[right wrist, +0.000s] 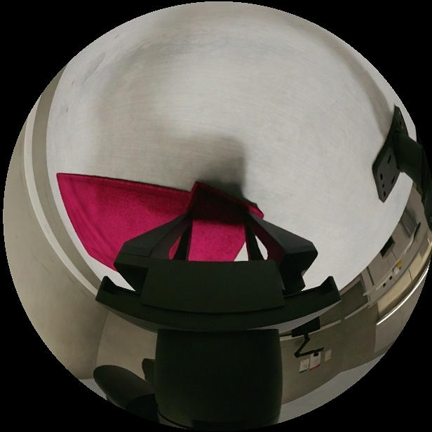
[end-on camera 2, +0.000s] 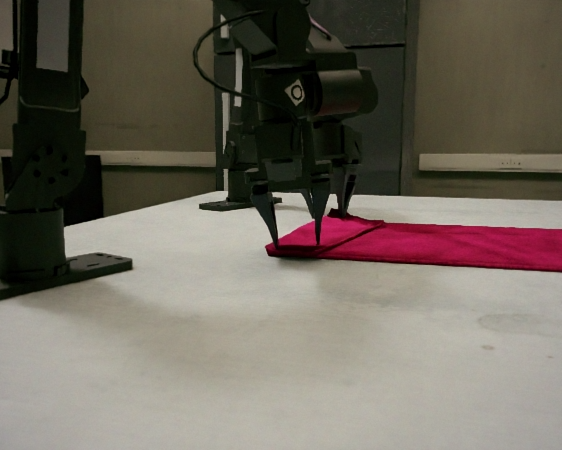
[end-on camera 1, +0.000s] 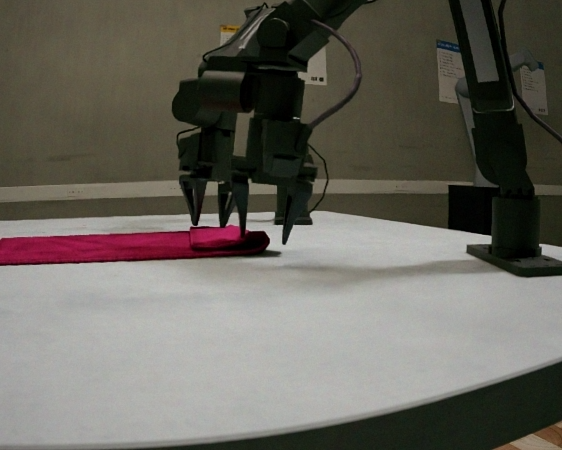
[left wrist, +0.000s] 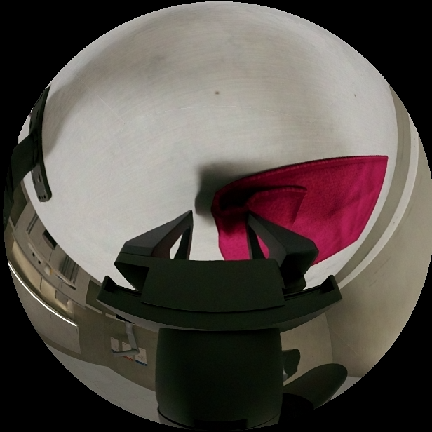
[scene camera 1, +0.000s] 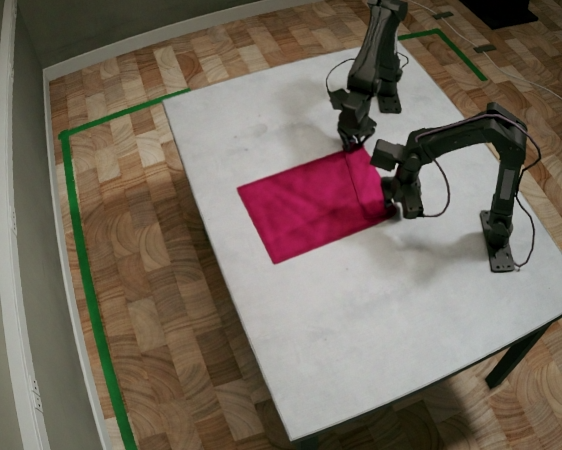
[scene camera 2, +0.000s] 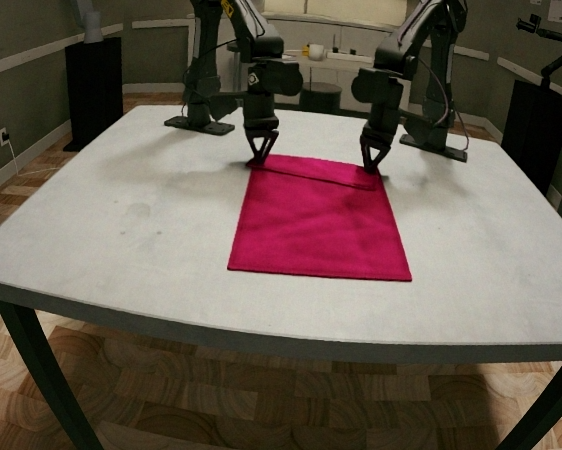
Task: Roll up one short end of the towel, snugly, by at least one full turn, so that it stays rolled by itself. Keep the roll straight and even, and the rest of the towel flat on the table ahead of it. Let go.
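The magenta towel [scene camera 1: 300, 205] [scene camera 2: 320, 235] [end-on camera 1: 100, 247] [end-on camera 2: 450, 245] [left wrist: 340, 205] [right wrist: 115, 215] lies flat, its end near the arm bases turned over as a wide, low flap [scene camera 1: 367, 180] [scene camera 2: 320, 169] [end-on camera 1: 215, 237] [end-on camera 2: 345, 232]. A loop with a gap shows at its side in the left wrist view. My left gripper [scene camera 2: 372, 170] [end-on camera 1: 264, 239] [left wrist: 218, 215] is partly open at one end of the flap, one fingertip at the flap and the other beyond the folded edge. My right gripper [scene camera 2: 257, 163] [end-on camera 2: 297, 245] [right wrist: 217, 216] is partly open over the flap's other end, fingertips at the cloth.
The white table [scene camera 1: 350, 325] [scene camera 2: 125, 260] carries both arm bases: the left arm's base [scene camera 1: 500, 257] [end-on camera 1: 525, 262] and the right arm's base [scene camera 1: 390, 104] [end-on camera 2: 95, 265]. The towel's far short end lies toward the table edge, away from the bases.
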